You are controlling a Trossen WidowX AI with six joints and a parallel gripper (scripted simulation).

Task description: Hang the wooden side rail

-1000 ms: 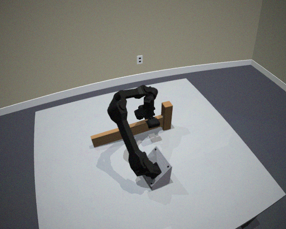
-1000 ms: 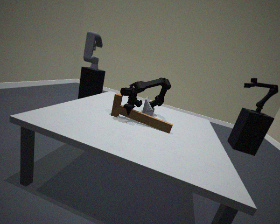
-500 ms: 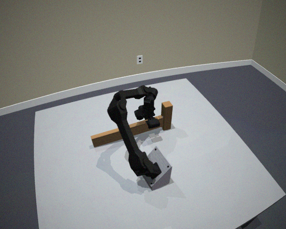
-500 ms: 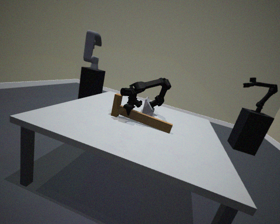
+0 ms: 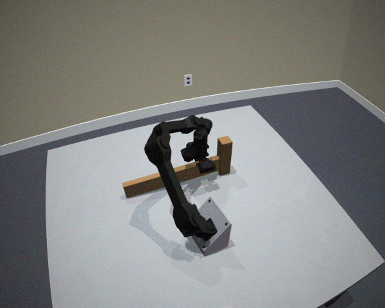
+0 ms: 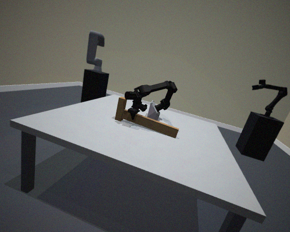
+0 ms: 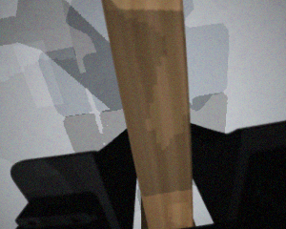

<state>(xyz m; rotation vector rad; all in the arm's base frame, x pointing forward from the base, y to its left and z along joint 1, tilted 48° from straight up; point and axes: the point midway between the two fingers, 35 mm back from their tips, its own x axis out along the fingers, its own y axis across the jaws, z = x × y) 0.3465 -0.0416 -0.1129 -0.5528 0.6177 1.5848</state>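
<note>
Right now the wooden headboard post is 11 cm to the right of my gripper tip and 5 cm above it.
</note>
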